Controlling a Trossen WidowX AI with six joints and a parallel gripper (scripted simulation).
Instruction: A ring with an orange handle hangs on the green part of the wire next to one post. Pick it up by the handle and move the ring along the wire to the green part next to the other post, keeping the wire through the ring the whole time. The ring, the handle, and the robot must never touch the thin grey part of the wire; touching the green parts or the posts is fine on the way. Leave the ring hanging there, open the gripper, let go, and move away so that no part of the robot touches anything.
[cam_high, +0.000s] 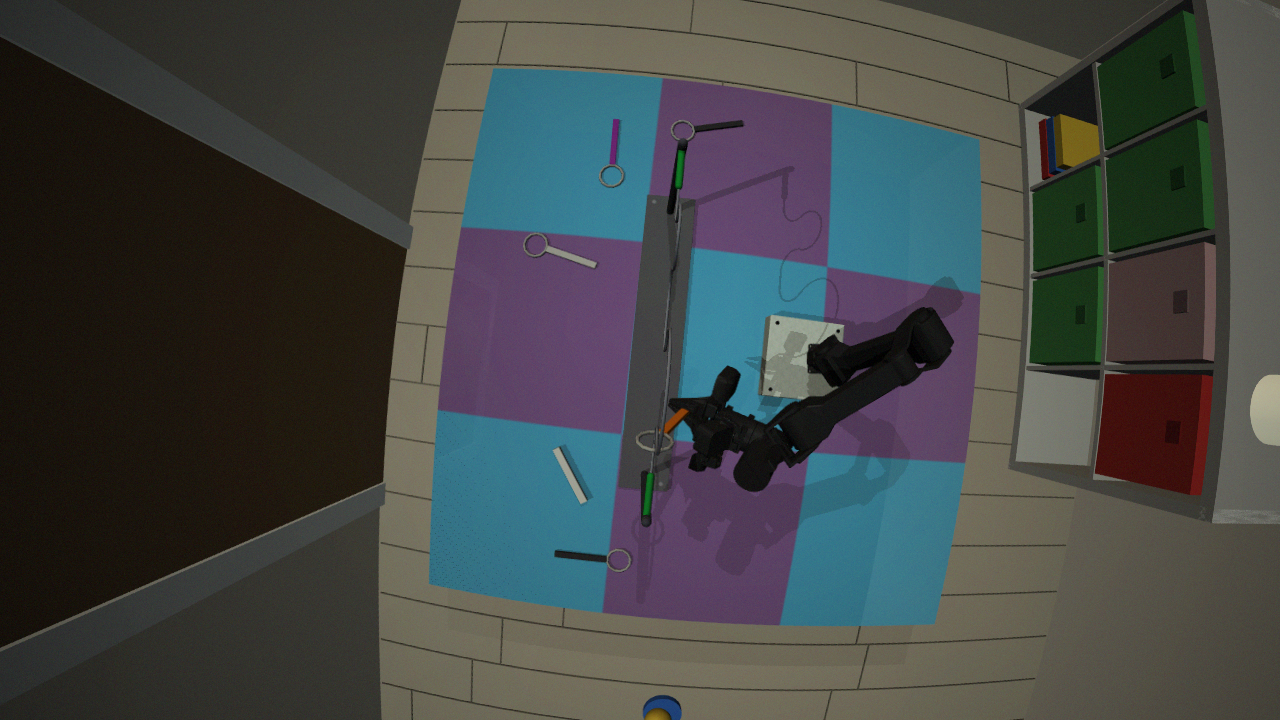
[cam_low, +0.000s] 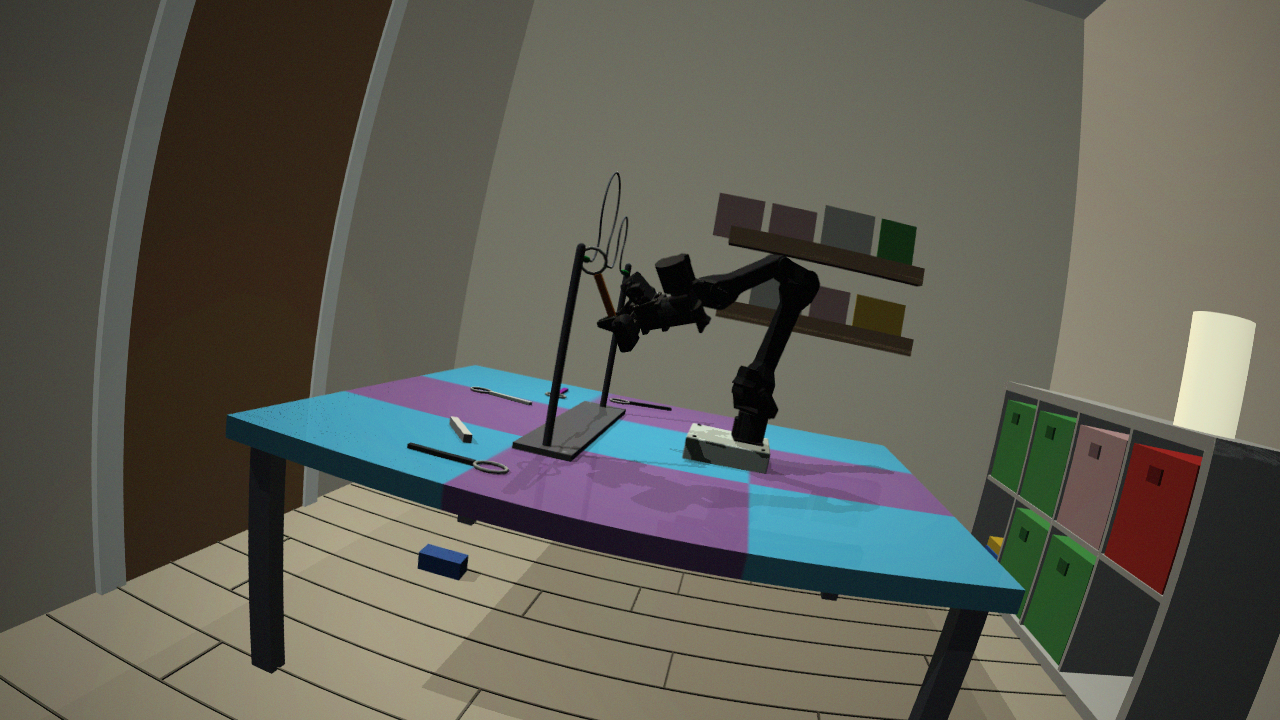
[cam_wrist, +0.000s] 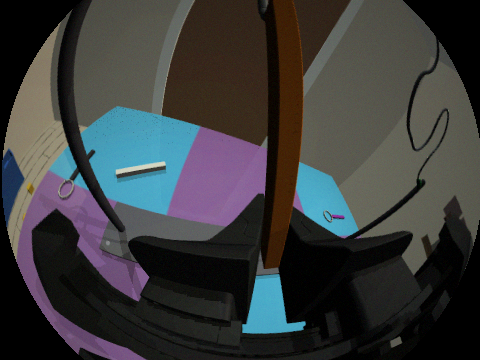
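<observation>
The orange-handled ring is 8 cm above my gripper tip, 4 cm to the left of it and 1 cm ahead of it. The rest, counted from my gripper tip: white bar: 23 cm below, 20 cm ahead, 19 cm to the left.
</observation>
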